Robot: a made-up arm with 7 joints. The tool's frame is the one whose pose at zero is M.
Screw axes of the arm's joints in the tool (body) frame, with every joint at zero. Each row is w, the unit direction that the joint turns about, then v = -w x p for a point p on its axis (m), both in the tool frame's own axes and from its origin. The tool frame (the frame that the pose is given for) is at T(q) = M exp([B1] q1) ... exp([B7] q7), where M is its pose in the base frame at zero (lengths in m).
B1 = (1, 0, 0, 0, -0.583, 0.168)
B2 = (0, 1, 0, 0.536, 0, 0.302)
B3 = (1, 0, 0, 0, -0.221, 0.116)
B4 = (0, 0, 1, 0.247, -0.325, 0)
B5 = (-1, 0, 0, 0, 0.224, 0.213)
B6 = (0, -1, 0, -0.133, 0, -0.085)
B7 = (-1, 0, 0, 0, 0.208, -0.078)
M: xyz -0.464 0.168 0.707 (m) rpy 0 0 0 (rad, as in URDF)
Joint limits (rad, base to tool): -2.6..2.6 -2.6..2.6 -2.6..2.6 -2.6..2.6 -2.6..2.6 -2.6..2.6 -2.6..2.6
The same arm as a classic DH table. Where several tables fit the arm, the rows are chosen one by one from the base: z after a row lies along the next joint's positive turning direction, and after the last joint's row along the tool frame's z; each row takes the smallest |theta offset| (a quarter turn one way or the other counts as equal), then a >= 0, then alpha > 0; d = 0 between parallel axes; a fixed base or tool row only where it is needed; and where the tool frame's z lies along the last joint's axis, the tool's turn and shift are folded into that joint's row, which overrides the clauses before.
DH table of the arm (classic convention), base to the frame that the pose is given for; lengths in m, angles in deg. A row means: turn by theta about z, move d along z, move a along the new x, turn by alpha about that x. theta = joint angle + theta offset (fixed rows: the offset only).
base (fixed): theta_offset 90; d 0.124; a 0; alpha 90
joint 1: theta_offset 90; d -0.162; a 0.047; alpha 90
joint 2: theta_offset 0; d 0.052; a 0.315; alpha -90
joint 3: theta_offset -90; d 0.023; a 0.363; alpha -90
joint 4: theta_offset 0; d -0.003; a -0.034; alpha -90
joint 5: theta_offset -90; d 0.24; a 0.091; alpha 90
joint 6: theta_offset 0; d 0.291; a -0.075; alpha -90
joint 7: theta_offset 90; d 0.085; a 0.078; alpha 90
tool (fixed): theta_offset -90; d 0.208; a 0; alpha 0
Joint limits (deg, base to tool): -148.97..148.97 -148.97..148.97 -148.97..148.97 -148.97..148.97 -148.97..148.97 -148.97..148.97 -148.97..148.97

